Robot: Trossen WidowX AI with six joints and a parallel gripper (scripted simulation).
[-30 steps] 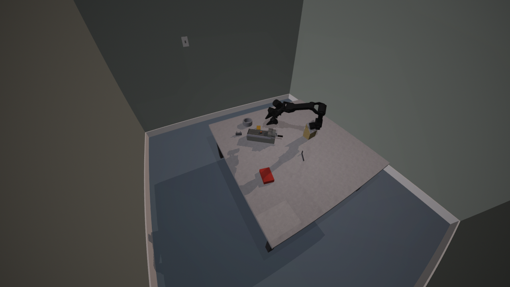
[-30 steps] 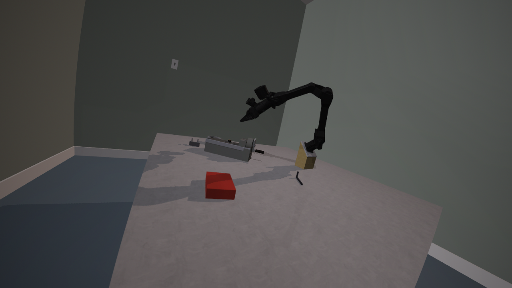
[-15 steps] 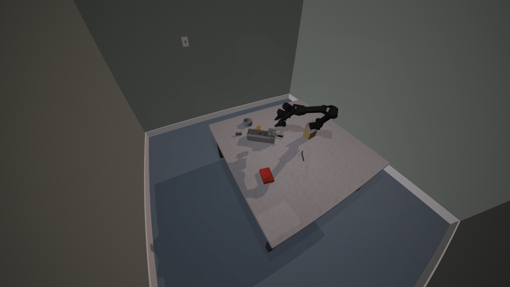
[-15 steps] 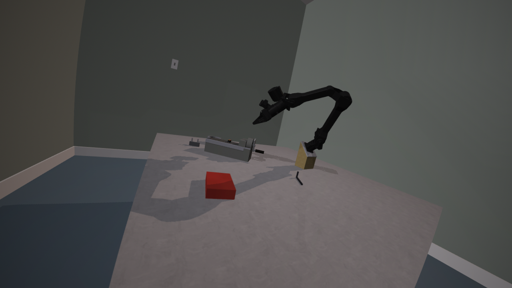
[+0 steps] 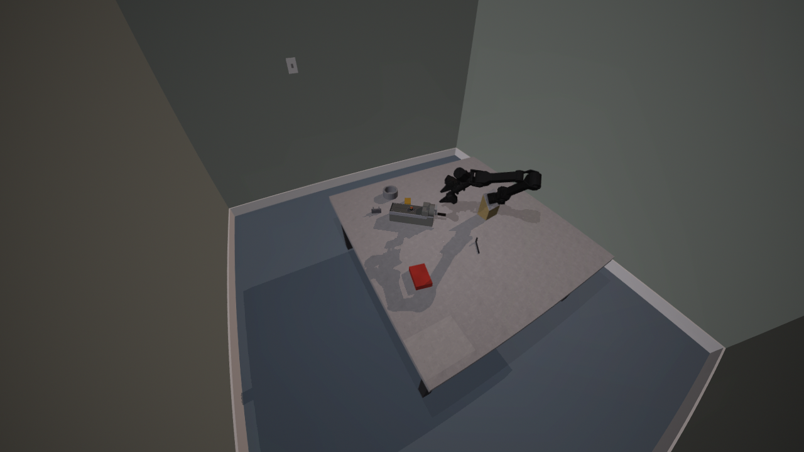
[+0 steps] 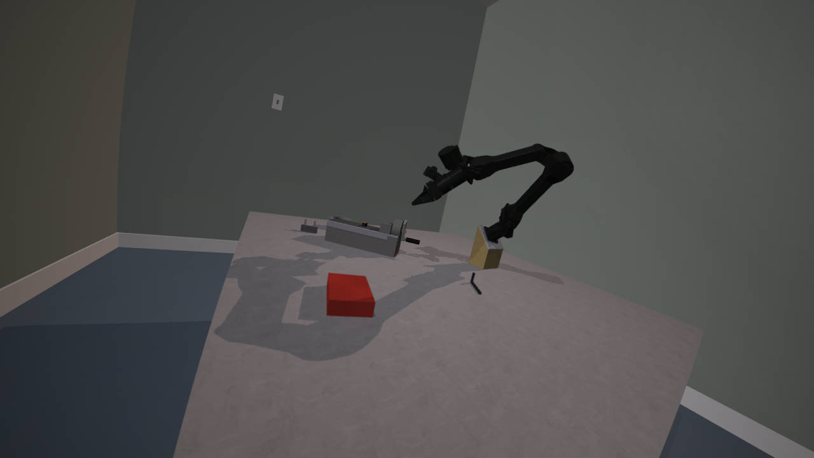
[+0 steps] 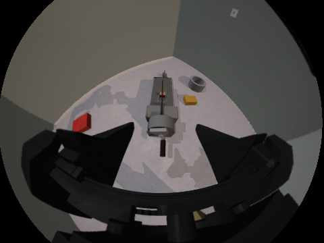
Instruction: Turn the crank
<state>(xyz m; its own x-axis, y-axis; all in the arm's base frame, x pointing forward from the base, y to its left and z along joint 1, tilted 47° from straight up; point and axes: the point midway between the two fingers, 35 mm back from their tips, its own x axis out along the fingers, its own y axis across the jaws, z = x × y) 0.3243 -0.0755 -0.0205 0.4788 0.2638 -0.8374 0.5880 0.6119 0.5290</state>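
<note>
The black crank handle is 130 mm below my gripper tip, 20 mm behind it and 10 mm to the left of it. The rest, counted from my gripper tip: yellow block 230 mm to the right, 180 mm below, 80 mm ahead; red pointer 130 mm ahead, 110 mm below, 90 mm to the right; black bent key 260 mm to the left, 180 mm below, 110 mm behind.
</note>
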